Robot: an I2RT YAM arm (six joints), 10 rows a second.
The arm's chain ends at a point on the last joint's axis. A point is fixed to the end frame.
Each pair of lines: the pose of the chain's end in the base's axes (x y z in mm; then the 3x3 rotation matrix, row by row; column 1 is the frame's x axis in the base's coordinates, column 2 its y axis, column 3 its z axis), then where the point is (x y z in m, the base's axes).
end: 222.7 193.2 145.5; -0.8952 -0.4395 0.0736; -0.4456 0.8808 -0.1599; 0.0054 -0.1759 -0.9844
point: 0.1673 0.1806 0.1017
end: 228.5 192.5 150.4; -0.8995 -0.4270 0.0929; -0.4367 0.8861 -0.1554; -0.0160 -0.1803 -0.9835
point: 0.1739 0.1807 0.1054
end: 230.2 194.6 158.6; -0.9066 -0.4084 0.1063; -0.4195 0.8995 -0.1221; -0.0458 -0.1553 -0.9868
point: 0.1761 0.1854 0.1124
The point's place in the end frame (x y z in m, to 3 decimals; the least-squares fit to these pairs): 0.055 0.021 0.041
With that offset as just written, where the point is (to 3 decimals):
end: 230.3 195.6 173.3; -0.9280 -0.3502 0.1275; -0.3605 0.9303 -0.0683; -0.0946 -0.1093 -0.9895
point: 0.177 0.193 0.125
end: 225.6 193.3 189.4; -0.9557 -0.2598 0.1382; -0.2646 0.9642 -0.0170; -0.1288 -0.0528 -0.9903
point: 0.173 0.198 0.141
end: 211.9 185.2 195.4; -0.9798 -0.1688 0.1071; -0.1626 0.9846 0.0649; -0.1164 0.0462 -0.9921
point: 0.159 0.200 0.149
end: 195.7 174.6 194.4; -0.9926 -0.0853 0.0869; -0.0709 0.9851 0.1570; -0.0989 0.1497 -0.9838
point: 0.143 0.198 0.152
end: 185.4 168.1 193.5; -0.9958 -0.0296 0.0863; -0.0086 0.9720 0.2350; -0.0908 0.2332 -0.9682
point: 0.134 0.198 0.154
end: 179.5 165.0 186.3; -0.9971 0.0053 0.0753; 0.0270 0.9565 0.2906; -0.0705 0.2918 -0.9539
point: 0.128 0.198 0.149
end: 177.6 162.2 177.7; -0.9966 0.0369 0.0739; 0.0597 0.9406 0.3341; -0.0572 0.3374 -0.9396
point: 0.127 0.199 0.143
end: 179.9 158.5 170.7; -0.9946 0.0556 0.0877; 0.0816 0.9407 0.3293; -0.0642 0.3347 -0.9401
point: 0.130 0.196 0.136
